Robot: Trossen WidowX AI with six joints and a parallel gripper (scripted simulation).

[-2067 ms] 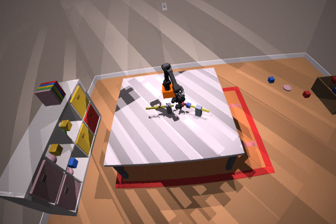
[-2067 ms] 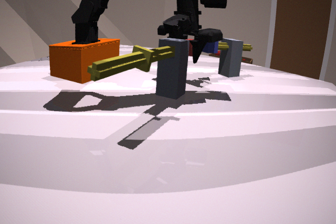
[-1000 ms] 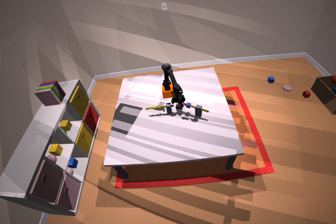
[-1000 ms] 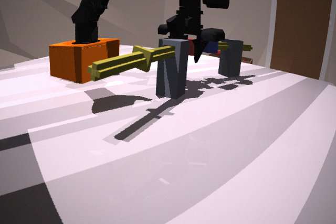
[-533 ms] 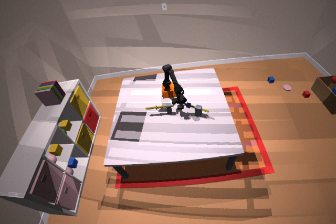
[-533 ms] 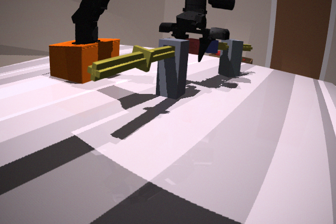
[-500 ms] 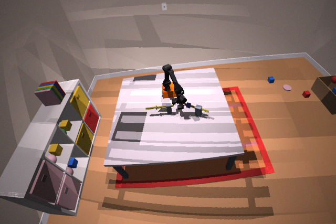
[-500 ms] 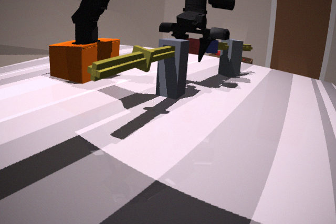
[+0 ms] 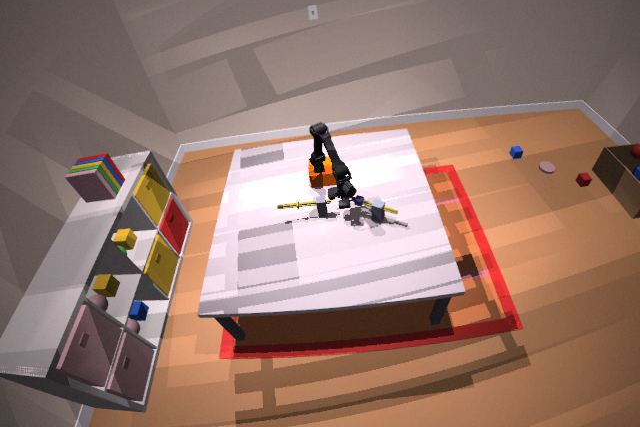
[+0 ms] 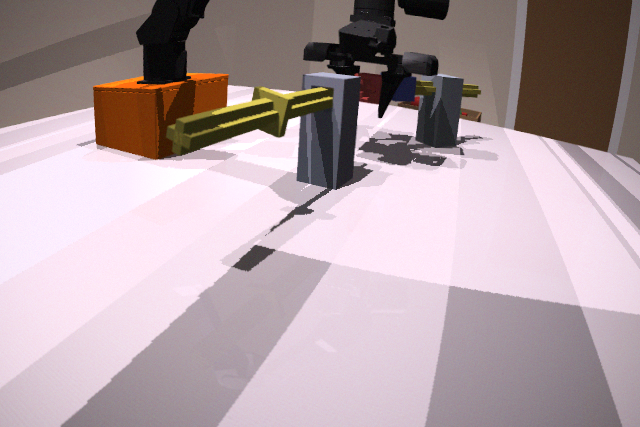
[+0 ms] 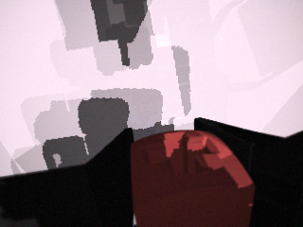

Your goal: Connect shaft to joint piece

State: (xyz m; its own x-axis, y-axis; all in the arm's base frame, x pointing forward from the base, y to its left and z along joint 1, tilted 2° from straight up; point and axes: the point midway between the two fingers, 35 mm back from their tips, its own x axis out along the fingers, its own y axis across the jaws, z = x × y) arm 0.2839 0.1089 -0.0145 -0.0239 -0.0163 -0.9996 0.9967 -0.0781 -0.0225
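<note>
The red joint piece is 20 mm to the left of my gripper tip and 40 mm above it.
</note>
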